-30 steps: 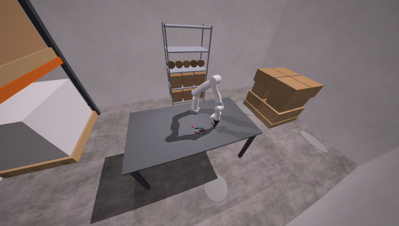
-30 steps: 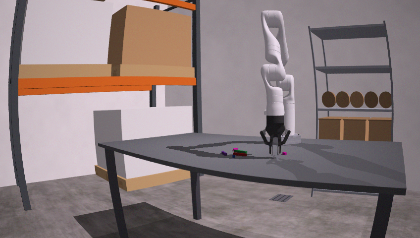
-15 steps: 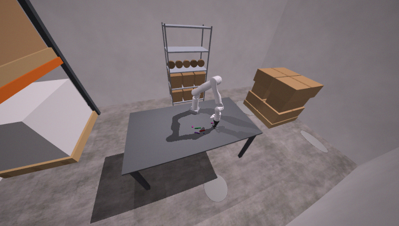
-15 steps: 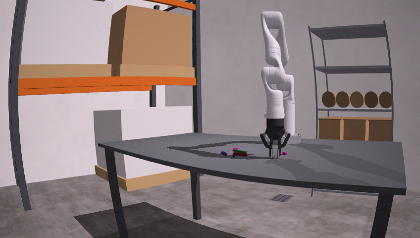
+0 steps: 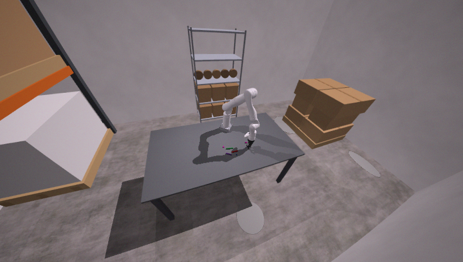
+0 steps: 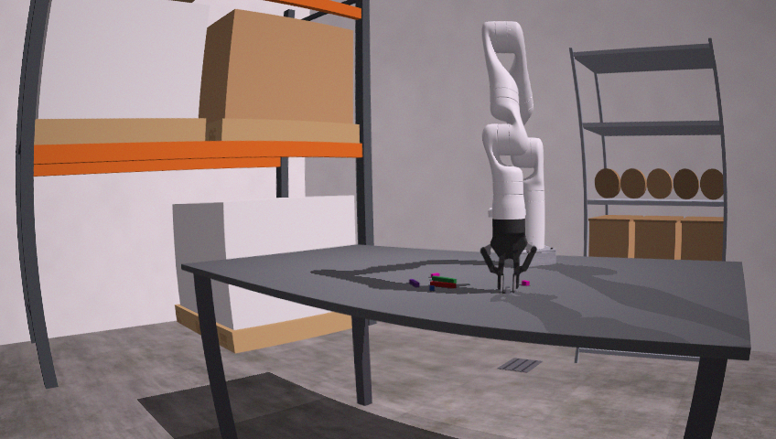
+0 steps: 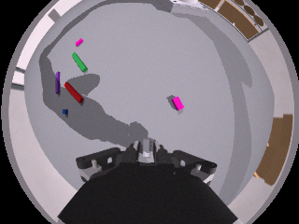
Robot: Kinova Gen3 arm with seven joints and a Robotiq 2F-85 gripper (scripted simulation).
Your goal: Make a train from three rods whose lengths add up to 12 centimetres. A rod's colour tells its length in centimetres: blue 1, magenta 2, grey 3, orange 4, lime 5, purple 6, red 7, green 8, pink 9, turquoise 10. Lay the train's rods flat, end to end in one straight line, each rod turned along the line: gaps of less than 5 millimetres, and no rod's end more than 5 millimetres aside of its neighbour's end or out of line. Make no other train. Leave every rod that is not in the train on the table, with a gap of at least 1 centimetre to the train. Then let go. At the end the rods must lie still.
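My gripper is now 20 mm above the grey rod. From my hand the other things lie so: red rod: 20 mm behind, 180 mm to the right, 20 mm below; green rod: 90 mm behind, 210 mm to the right, 20 mm below; blue rod: 20 mm ahead, 180 mm to the right, 20 mm below.
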